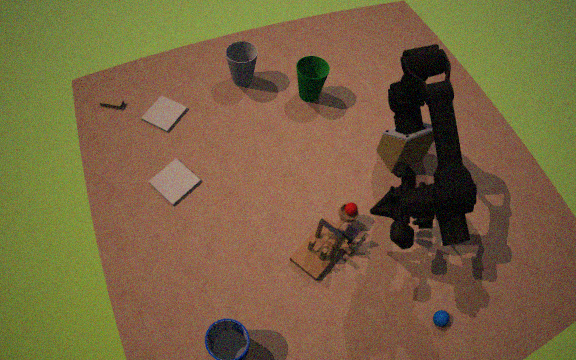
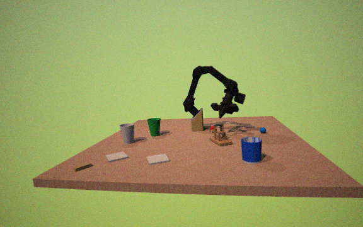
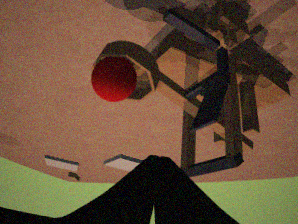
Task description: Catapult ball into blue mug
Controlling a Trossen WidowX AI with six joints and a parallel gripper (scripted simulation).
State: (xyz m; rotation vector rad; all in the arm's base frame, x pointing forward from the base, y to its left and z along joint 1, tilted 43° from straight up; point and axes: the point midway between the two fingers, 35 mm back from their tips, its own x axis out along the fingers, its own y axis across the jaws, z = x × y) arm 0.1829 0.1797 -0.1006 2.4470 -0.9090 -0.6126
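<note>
Now: the red ball 70 mm below my gripper tip, 50 mm to the right of it and 20 mm ahead of it. Also, from my gripper tip: blue mug 380 mm ahead, 170 mm to the left, 100 mm below; then blue ball 270 mm to the left, 110 mm below, 100 mm behind; then wooden catapult 80 mm below, 70 mm ahead, 10 mm to the right.
</note>
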